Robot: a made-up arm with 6 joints.
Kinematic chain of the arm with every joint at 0, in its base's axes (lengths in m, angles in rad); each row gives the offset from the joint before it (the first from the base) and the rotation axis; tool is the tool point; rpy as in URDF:
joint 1: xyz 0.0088 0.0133 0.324 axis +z
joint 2: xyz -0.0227 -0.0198 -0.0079 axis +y
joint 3: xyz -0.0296 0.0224 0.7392 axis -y
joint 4: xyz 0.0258 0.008 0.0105 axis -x
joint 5: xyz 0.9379 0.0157 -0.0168 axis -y
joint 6: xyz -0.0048 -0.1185 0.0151 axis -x
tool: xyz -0.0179 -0.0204 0.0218 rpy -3.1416 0 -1.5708
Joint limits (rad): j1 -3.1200..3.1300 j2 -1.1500..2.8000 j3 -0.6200..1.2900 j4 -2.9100..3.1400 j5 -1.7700..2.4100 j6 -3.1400..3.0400
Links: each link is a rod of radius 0.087 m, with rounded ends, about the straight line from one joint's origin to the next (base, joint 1, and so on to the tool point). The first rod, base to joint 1, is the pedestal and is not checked.
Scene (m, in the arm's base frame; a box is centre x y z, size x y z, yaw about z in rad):
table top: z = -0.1
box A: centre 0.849 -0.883 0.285 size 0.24 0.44 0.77 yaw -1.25
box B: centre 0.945 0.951 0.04 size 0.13 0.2 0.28 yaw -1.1
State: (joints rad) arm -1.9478 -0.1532 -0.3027 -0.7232 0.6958 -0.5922
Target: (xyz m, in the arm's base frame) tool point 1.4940 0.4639 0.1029
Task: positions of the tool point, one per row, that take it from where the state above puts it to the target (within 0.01 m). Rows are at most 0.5 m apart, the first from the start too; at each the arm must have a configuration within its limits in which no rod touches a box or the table.
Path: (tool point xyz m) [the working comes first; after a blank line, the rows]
Joints at the target: 0.3384 1.3673 1.0424 -0.7996 0.7274 -0.7598
Straight joint move there: touches box A.

1: -0.1376 -0.8487 0.8818
2: 0.1497 -0.9751 0.9298
3: 0.4932 -0.9936 0.9604
4: 0.8490 -0.8830 0.9739
5: 1.1806 -0.6838 0.7912
6: 1.4262 -0.3607 0.5805
7: 1.5387 0.0423 0.3484
8: 1.4940 0.4639 0.1029

